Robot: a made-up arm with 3 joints. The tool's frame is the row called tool. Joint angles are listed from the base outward.
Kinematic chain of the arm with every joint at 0, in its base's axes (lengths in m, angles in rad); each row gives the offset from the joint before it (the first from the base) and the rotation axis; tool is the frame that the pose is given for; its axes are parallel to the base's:
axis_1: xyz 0 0 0.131 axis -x
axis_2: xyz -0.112 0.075 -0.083 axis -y
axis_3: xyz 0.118 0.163 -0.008 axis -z
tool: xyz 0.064 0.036 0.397
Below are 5 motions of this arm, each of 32 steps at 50 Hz.
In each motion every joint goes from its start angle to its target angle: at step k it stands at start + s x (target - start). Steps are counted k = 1, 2, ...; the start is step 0. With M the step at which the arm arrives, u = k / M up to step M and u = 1 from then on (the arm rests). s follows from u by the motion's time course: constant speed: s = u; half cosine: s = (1 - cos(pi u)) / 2; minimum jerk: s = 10 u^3 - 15 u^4 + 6 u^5.
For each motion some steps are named. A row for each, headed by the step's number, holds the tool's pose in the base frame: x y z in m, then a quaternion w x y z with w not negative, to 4 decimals.
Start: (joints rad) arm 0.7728 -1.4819 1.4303
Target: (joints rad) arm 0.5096 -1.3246 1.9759
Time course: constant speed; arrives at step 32
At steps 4, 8, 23, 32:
4: 0.2919 -0.0032 -0.1347 0.3438 -0.6211 0.2725 -0.6495
8: 0.2935 0.0114 -0.1237 0.3379 -0.6214 0.2555 -0.6591
23: 0.2966 0.0627 -0.0771 0.3110 -0.6151 0.1949 -0.6978
32: 0.2959 0.0902 -0.0457 0.2906 -0.6062 0.1616 -0.7224

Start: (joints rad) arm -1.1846 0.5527 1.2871
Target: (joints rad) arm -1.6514 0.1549 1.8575
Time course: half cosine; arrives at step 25
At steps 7, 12, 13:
7: -0.1456 -0.2690 0.4047 0.5102 0.5649 0.2217 -0.6094
12: -0.1066 -0.3019 0.3591 0.4529 0.5500 0.3459 -0.6105
13: -0.0983 -0.3076 0.3487 0.4408 0.5445 0.3723 -0.6087

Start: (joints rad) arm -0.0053 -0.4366 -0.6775
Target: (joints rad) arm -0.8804 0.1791 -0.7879
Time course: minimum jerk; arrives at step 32
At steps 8, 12, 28, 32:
8: 0.1643 0.2834 0.3859 0.9209 0.1068 0.1584 0.3398
12: 0.1288 0.2357 0.4525 0.9170 0.1599 0.0818 0.3562
28: -0.0417 -0.0467 0.5758 0.8490 0.3570 -0.2311 0.3136
32: -0.0459 -0.0534 0.5756 0.8466 0.3608 -0.2376 0.3107

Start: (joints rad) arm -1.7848 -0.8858 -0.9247
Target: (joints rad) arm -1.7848 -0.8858 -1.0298
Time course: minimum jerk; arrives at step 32
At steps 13, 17, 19, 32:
13: 0.2685 -0.1307 0.4209 0.3491 0.7482 -0.0860 0.5577
17: 0.2674 -0.1320 0.4208 0.3423 0.7471 -0.0950 0.5618
19: 0.2668 -0.1327 0.4207 0.3389 0.7465 -0.0995 0.5639
32: 0.2652 -0.1346 0.4204 0.3292 0.7447 -0.1123 0.5696

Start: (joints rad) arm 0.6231 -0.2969 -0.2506
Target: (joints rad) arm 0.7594 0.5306 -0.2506
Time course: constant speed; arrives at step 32
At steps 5, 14, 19, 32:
5: 0.1216 0.3942 0.1750 0.9411 -0.3031 0.1182 0.0918
14: 0.0334 0.4236 0.1942 0.9331 -0.3358 0.0114 0.1285
19: -0.0193 0.4348 0.1969 0.9227 -0.3519 -0.0475 0.1500
32: -0.1613 0.4429 0.1781 0.8771 -0.3853 -0.1969 0.2084

